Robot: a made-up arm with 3 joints.
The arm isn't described. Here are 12 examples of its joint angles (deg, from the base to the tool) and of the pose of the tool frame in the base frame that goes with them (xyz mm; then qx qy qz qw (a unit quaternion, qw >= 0)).
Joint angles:
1: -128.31 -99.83 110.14
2: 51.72 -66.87 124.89
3: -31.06 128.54 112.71
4: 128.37 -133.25 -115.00
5: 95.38 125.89 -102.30
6: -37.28 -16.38 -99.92
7: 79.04 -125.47 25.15
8: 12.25 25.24 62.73
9: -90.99 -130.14 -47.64
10: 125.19 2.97 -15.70
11: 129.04 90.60 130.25
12: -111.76 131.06 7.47
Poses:
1: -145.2 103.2 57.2 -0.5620 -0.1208 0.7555 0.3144
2: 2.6 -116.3 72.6 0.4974 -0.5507 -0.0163 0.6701
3: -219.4 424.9 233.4 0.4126 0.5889 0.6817 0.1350
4: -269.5 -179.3 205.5 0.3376 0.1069 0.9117 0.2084
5: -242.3 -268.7 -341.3 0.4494 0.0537 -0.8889 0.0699
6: 211.4 247.8 -32.4 -0.5145 0.1326 -0.0520 0.8456
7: -168.1 -110.4 121.2 -0.2076 -0.7014 -0.5461 0.4084
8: 176.6 337.8 -74.8 0.4161 0.1330 0.1734 0.8827
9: -191.7 197.6 6.5 0.1557 0.8484 -0.3203 0.3917
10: 214.1 -307.3 -101.4 -0.9420 0.0212 0.0150 0.3346
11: -18.0 -382.7 -256.2 0.0074 0.5473 -0.4535 0.7034
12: -323.7 -21.6 447.5 0.3573 -0.7186 0.5585 0.2095
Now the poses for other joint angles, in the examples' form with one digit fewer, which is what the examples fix.
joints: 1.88 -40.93 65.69
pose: 171 40 0 0.495 -0.194 -0.291 0.795
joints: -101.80 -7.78 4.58
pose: 229 70 345 0.799 0.051 -0.045 0.598
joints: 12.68 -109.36 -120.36
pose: -177 -107 -139 -0.530 0.659 -0.481 0.230
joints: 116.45 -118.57 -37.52
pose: -128 -126 227 -0.498 -0.546 -0.664 0.115
